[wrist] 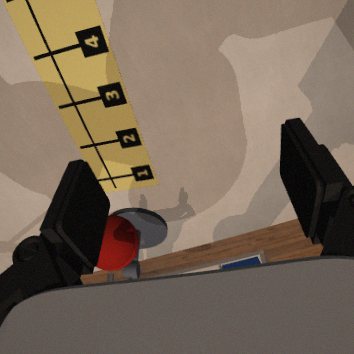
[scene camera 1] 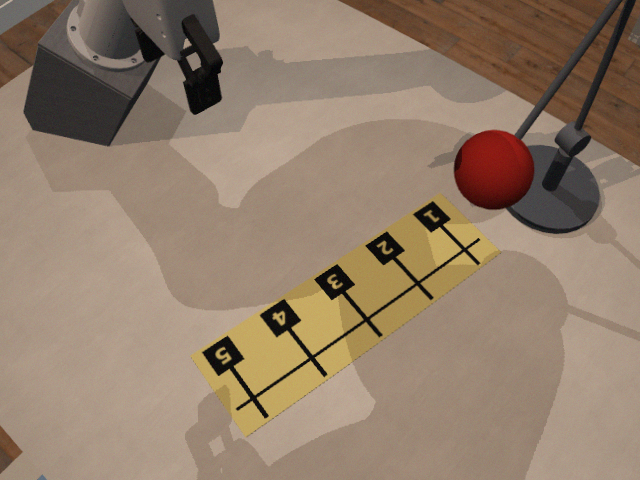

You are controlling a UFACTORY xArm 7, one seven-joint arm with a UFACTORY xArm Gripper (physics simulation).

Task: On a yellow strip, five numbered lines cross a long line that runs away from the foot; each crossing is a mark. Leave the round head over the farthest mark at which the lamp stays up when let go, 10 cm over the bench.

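Places are measured from the arm's base along level axes (x left, y back, z up), in metres.
Pixels of known places: gripper, fingertip midpoint: (wrist: 185, 164) (scene camera 1: 181, 79); arm's base, origin of the base link: (scene camera 1: 110, 35).
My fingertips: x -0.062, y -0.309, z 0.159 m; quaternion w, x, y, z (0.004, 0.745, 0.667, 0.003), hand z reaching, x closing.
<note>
For each thing: its top centre in the pictures, then the offset to it from my fingertips. "spot": a spot on its surface instead. Level surfaces: height alone.
- lamp's round red head, surface spot: (scene camera 1: 493, 169) spot: dx +0.244, dy -0.234, dz -0.141 m
- joint, surface spot: (scene camera 1: 572, 139) spot: dx +0.410, dy -0.263, dz -0.193 m
- yellow strip, surface spot: (scene camera 1: 305, 315) (wrist: 88, 62) spot: dx +0.015, dy -0.152, dz -0.326 m
- bench, its level: dz -0.328 m
The lamp's round red head (scene camera 1: 493, 169) (wrist: 121, 246) hangs above the bench beside its dark round foot (scene camera 1: 578, 209) (wrist: 151, 229), on the side towards mark 1. Two grey rods rise from the joint (scene camera 1: 572, 139) above the foot and leave the scene view at the top right. The yellow strip (scene camera 1: 305, 315) (wrist: 80, 65) lies flat, with 1 nearest the foot and 5 farthest. The head is over none of the marks. My gripper (scene camera 1: 178, 77) (wrist: 185, 164) is open and empty, near the arm's base and apart from the lamp. In the wrist view, one finger partly covers the head.
The arm's dark base block (scene camera 1: 72, 98) stands at the top left in the scene view. Wooden floor (scene camera 1: 465, 31) (wrist: 200, 250) shows beyond the bench edge. A flat object with a blue patch (wrist: 242, 262) shows near that floor in the wrist view. Broad shadows cross the bench (scene camera 1: 103, 289).
</note>
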